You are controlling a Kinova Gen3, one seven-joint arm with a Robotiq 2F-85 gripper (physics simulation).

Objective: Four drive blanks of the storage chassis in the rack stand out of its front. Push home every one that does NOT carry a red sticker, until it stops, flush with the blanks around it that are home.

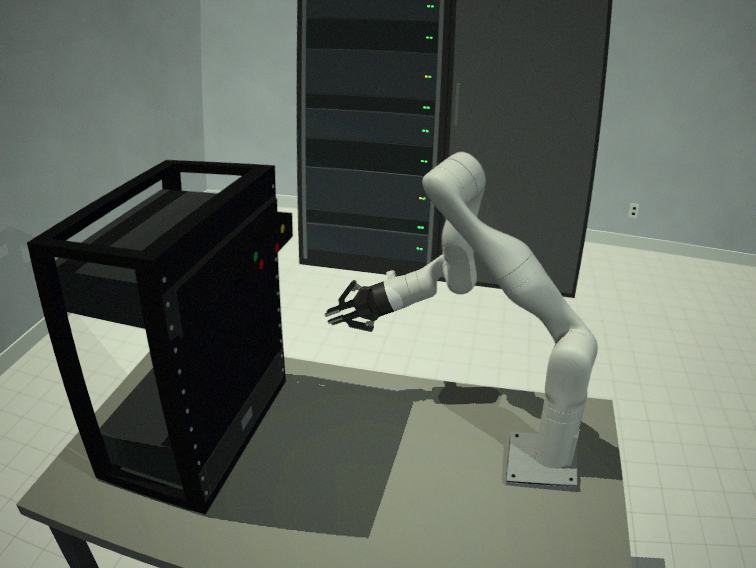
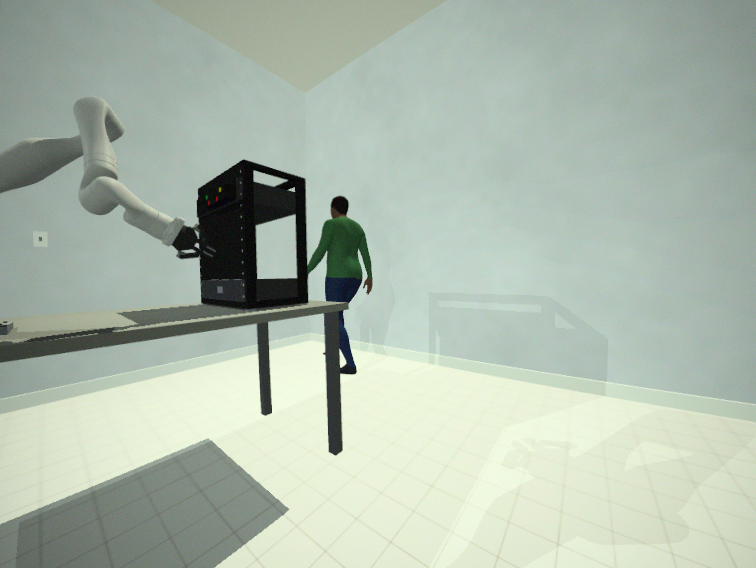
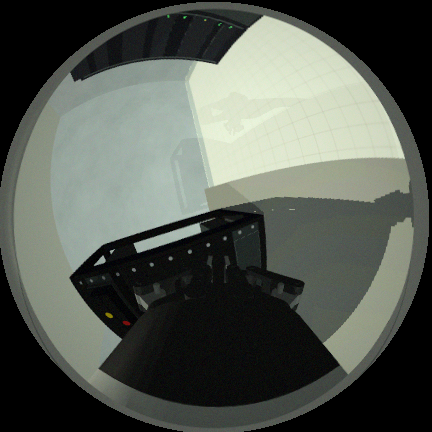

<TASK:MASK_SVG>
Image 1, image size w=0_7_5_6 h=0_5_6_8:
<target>my gripper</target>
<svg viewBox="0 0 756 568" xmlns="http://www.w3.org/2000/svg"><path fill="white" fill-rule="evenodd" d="M352 280L338 299L339 305L329 308L325 313L325 317L354 307L355 311L329 319L328 324L336 325L346 322L351 328L372 332L375 320L380 316L395 312L388 300L384 281L372 286L361 287L357 284L356 280ZM352 319L361 317L370 321L366 321L365 323L354 321ZM359 290L354 299L345 302L345 298L351 291L354 292Z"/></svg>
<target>black rack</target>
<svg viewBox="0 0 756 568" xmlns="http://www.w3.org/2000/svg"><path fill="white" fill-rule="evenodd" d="M165 160L27 242L54 354L95 477L98 481L109 485L111 483L205 516L286 382L278 252L293 237L292 213L277 212L275 165ZM120 469L125 467L182 486L183 490ZM67 312L146 330L153 368L100 428L82 373ZM162 180L162 189L136 205L83 242L66 241L129 199ZM180 172L238 175L241 177L219 193L182 191Z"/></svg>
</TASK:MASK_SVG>
